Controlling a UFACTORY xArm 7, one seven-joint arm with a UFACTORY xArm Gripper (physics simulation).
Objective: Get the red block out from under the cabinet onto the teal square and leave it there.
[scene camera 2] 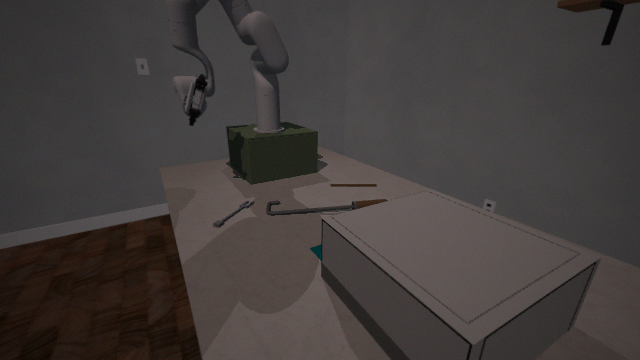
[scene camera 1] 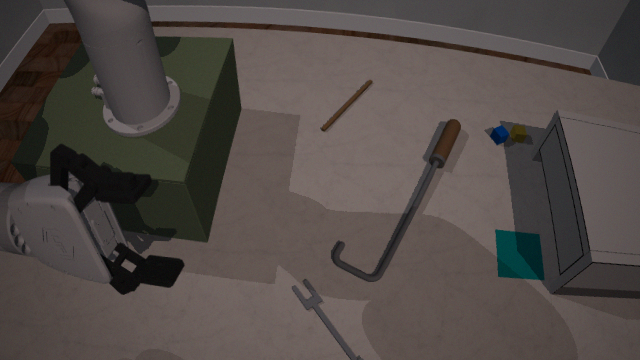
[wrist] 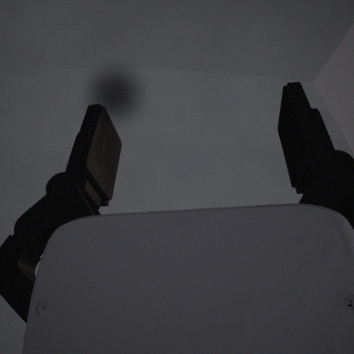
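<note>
The scene shows the gripper (scene camera 1: 161,234), which appears in scene camera 2 (scene camera 2: 198,95) and in the wrist view (wrist: 193,113) as well. A teal square (scene camera 1: 519,255) is also visible.
</note>
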